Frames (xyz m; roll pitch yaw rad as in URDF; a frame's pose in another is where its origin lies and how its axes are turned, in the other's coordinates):
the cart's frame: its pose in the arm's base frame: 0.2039 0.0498 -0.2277 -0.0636 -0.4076 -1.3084
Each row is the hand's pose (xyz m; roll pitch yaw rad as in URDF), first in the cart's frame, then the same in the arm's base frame.
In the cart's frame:
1: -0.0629 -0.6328 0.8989 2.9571 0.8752 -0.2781
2: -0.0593 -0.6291 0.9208 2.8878 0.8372 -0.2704
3: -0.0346 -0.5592 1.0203 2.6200 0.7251 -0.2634
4: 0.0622 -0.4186 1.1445 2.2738 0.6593 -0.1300
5: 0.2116 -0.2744 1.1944 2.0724 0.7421 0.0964
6: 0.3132 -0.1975 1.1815 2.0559 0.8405 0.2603
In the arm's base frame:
1: -0.4622 0.3154 0.6079 3.0161 0.4654 -1.5622
2: -0.4586 0.3218 0.6292 2.9424 0.4272 -1.5590
3: -0.3890 0.3560 0.7260 2.6693 0.3150 -1.5599
4: -0.2347 0.3526 0.8700 2.2671 0.2471 -1.4545
5: -0.0612 0.2739 0.9665 1.9702 0.3390 -1.2789
6: 0.0381 0.1967 0.9905 1.8789 0.4523 -1.1701

